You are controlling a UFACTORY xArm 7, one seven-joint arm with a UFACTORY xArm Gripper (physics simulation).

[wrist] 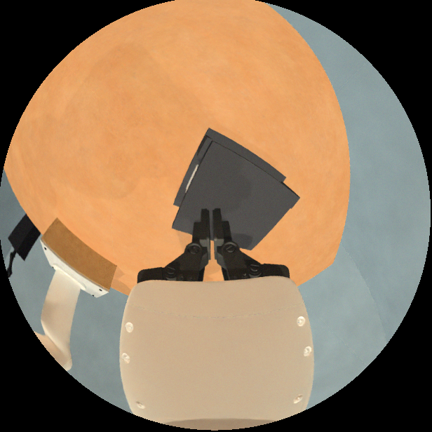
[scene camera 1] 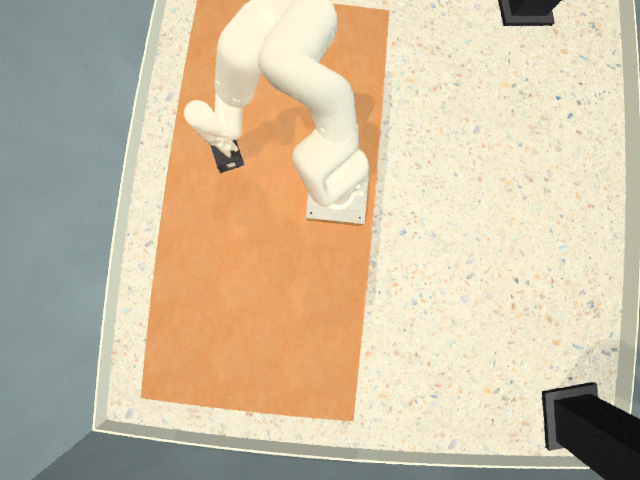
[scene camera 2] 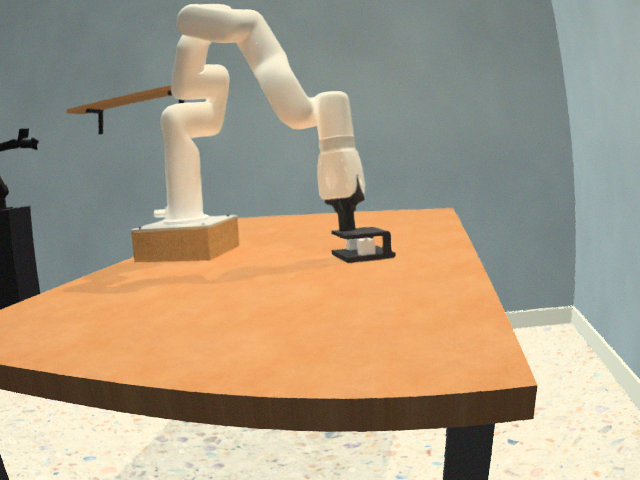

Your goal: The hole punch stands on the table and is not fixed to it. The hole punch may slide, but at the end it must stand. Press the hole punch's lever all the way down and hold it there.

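Where they show: gripper, fingertip midpoint: (scene camera 1: pixel 230 153) (scene camera 2: pixel 347 230); arm's base, origin of the base link: (scene camera 2: pixel 186 221).
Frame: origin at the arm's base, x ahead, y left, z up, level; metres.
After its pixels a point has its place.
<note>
The black hole punch (scene camera 1: pixel 222 165) @[y -0.162, x 0.436, z -0.030 m] (scene camera 2: pixel 387 243) @[y -0.271, x 0.477, z -0.051 m] stands upright with its base flat on the table (scene camera 1: pixel 248 320) @[y 0.461, x 0.400, z -0.084 m] (scene camera 2: pixel 258 330) @[y -0.738, x 0.248, z -0.083 m] (wrist: pixel 120 115). Its flat dark lever (scene camera 2: pixel 368 231) @[y -0.244, x 0.441, z -0.027 m] (wrist: pixel 235 180) lies about level, roughly parallel to the base, and close on top of the white blocks in the second scene view. My gripper (scene camera 2: pixel 347 228) @[y -0.206, x 0.400, z -0.027 m] (wrist: pixel 211 219) is shut and empty, pointing down. Its fingertips touch the lever's top near the free end, away from the rear post. In the first scene view the wrist hides the fingertips and much of the lever.
The arm's base block (scene camera 1: pixel 336 214) @[y 0.079, x 0.012, z 0.000 m] (scene camera 2: pixel 222 238) @[y -0.049, x 0.103, z -0.044 m] (wrist: pixel 80 250) stands on the table to the left of the hole punch in the second scene view. A wooden wall shelf (scene camera 2: pixel 124 99) is behind the arm. The table's far edge lies beyond the hole punch.
</note>
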